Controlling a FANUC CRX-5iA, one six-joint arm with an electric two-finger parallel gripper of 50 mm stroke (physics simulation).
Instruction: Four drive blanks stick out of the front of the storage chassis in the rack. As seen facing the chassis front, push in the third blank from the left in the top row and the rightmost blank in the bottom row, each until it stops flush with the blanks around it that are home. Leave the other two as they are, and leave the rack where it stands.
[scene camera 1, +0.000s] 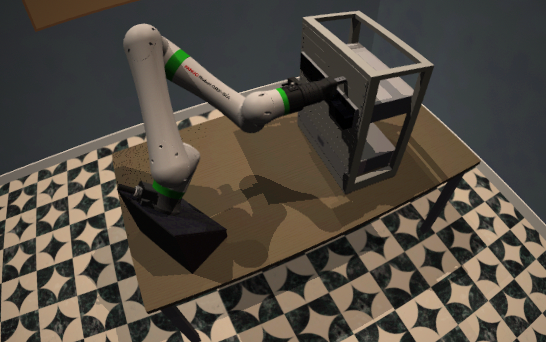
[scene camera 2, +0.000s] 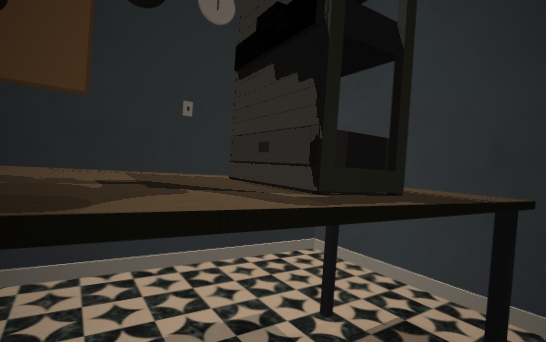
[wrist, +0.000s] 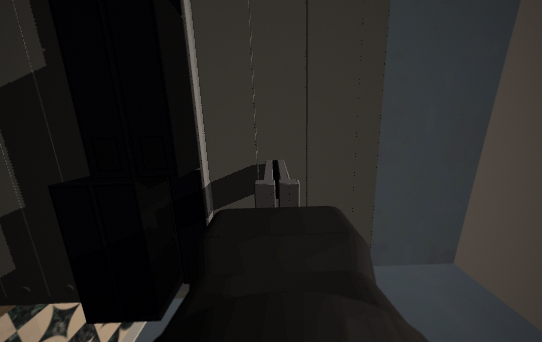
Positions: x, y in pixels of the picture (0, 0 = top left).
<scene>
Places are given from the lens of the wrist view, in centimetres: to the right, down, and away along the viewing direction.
my gripper (wrist: 275, 172): 0, 0, 16
grey rack (wrist: 131, 131): -8, -2, 11
</scene>
